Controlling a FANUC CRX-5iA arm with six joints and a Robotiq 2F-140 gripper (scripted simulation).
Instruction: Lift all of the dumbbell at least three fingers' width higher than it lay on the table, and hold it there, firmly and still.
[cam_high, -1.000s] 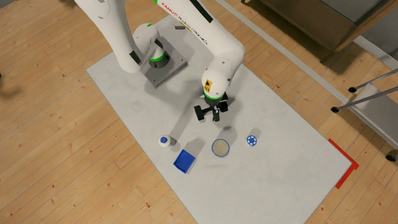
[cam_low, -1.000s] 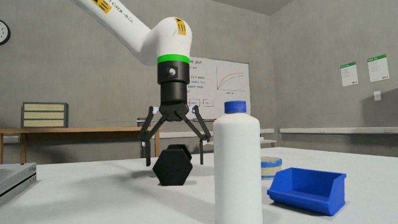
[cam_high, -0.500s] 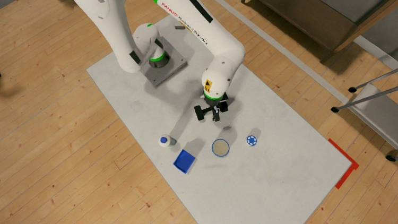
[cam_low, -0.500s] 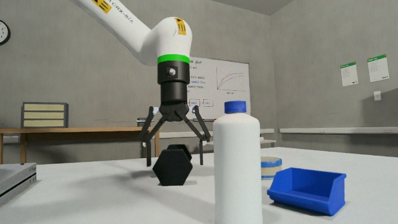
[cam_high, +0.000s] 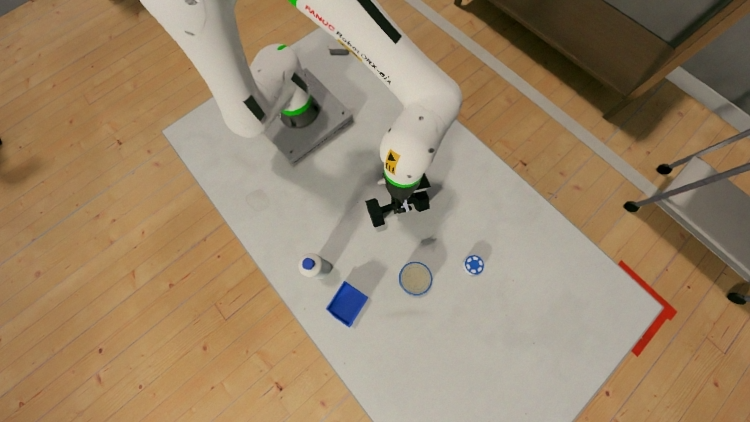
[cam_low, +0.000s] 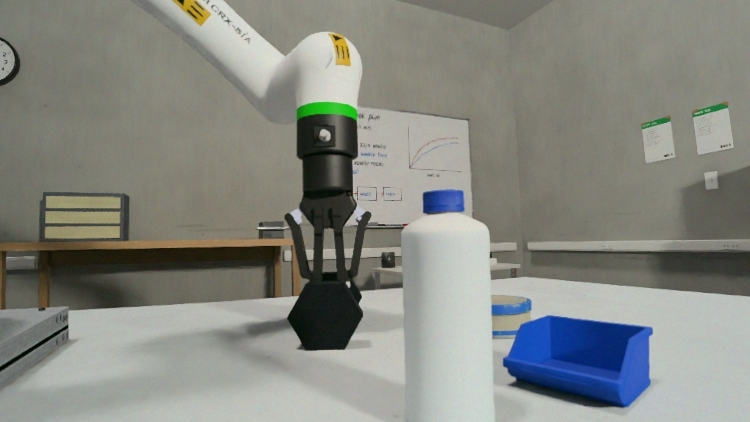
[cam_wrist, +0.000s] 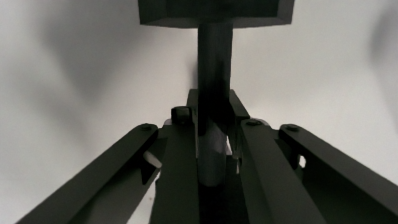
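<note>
My hand is right at the black dumbbell. Round my hand: blue bin (31 cm to the right, 14 cm ahead, 2 cm below).
</note>
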